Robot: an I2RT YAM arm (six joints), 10 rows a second.
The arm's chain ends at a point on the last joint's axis. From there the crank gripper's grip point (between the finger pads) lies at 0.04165 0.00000 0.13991 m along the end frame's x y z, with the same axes.
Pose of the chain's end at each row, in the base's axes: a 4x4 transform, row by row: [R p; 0 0 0 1], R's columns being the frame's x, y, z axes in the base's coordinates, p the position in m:
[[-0.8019, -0.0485, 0.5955, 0.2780], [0.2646, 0.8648, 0.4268, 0.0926], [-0.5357, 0.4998, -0.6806, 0.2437], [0, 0, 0, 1]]
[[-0.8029, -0.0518, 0.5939, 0.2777], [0.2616, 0.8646, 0.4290, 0.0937], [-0.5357, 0.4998, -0.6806, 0.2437], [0, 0, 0, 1]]
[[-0.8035, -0.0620, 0.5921, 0.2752], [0.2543, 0.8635, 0.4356, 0.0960], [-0.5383, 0.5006, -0.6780, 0.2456], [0, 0, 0, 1]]
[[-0.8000, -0.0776, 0.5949, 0.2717], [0.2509, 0.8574, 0.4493, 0.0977], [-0.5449, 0.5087, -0.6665, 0.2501], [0, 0, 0, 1]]
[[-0.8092, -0.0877, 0.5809, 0.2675], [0.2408, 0.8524, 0.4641, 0.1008], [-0.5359, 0.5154, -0.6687, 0.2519], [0, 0, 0, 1]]
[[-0.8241, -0.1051, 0.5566, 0.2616], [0.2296, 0.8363, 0.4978, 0.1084], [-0.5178, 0.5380, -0.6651, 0.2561], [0, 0, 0, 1]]
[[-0.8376, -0.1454, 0.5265, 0.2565], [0.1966, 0.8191, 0.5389, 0.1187], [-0.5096, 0.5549, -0.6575, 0.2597], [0, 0, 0, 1]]
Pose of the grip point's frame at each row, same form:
[[-0.8019, -0.0485, 0.5955, 0.3279], [0.2646, 0.8648, 0.4268, 0.1633], [-0.5357, 0.4998, -0.6806, 0.1262], [0, 0, 0, 1]]
[[-0.8029, -0.0518, 0.5939, 0.3274], [0.2616, 0.8646, 0.4290, 0.1646], [-0.5357, 0.4998, -0.6806, 0.1262], [0, 0, 0, 1]]
[[-0.8035, -0.0620, 0.5921, 0.3246], [0.2543, 0.8635, 0.4356, 0.1675], [-0.5383, 0.5006, -0.6780, 0.1283], [0, 0, 0, 1]]
[[-0.8000, -0.0776, 0.5949, 0.3216], [0.2509, 0.8574, 0.4493, 0.1710], [-0.5449, 0.5087, -0.6665, 0.1342], [0, 0, 0, 1]]
[[-0.8092, -0.0877, 0.5809, 0.3151], [0.2408, 0.8524, 0.4641, 0.1758], [-0.5359, 0.5154, -0.6687, 0.1360], [0, 0, 0, 1]]
[[-0.8241, -0.1051, 0.5566, 0.3052], [0.2296, 0.8363, 0.4978, 0.1876], [-0.5178, 0.5380, -0.6651, 0.1415], [0, 0, 0, 1]]
[[-0.8376, -0.1454, 0.5265, 0.2953], [0.1966, 0.8191, 0.5389, 0.2023], [-0.5096, 0.5549, -0.6575, 0.1465], [0, 0, 0, 1]]

